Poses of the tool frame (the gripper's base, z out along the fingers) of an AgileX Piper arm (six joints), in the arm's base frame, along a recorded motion.
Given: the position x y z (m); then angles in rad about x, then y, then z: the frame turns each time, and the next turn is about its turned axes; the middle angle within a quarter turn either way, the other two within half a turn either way.
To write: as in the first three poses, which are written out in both.
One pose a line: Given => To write
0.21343 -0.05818 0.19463 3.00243 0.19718 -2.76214 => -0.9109 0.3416 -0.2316 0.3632 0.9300 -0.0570 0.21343 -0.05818 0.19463
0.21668 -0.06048 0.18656 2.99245 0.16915 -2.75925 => -0.9146 0.3457 -0.2099 0.3678 0.9268 -0.0757 0.21668 -0.06048 0.18656
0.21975 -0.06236 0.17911 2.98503 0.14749 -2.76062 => -0.9182 0.3460 -0.1927 0.3678 0.9255 -0.0908 0.21975 -0.06236 0.17911
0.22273 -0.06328 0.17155 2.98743 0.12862 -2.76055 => -0.9206 0.3492 -0.1748 0.3688 0.9246 -0.0954 0.22273 -0.06328 0.17155
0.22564 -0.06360 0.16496 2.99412 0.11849 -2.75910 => -0.9212 0.3531 -0.1633 0.3706 0.9242 -0.0927 0.22564 -0.06360 0.16496
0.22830 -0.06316 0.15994 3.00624 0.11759 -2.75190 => -0.9186 0.3618 -0.1588 0.3773 0.9226 -0.0807 0.22830 -0.06316 0.15994
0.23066 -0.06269 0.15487 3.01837 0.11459 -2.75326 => -0.9195 0.3628 -0.1516 0.3762 0.9238 -0.0708 0.23066 -0.06269 0.15487
